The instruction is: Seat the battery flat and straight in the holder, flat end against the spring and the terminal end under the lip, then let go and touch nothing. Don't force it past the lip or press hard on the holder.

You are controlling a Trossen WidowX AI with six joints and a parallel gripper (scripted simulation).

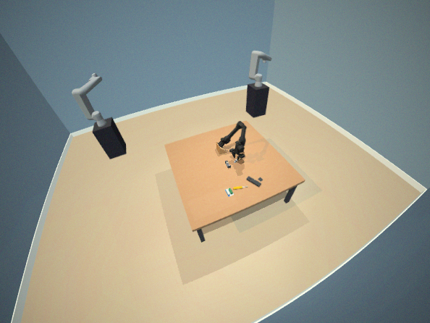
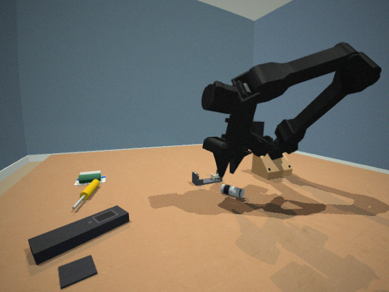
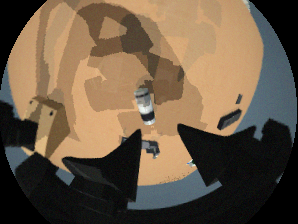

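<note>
Right now my gripper tip is 20 mm past the battery, 10 mm to the right of it and 40 mm above it. Also, from my gripper tip: yellow screwdriver 340 mm ahead, 120 mm to the right, 50 mm below; flat black plate 340 mm ahead, 120 mm to the left, 60 mm below; long black box 330 mm ahead, 30 mm to the left, 40 mm below.
</note>
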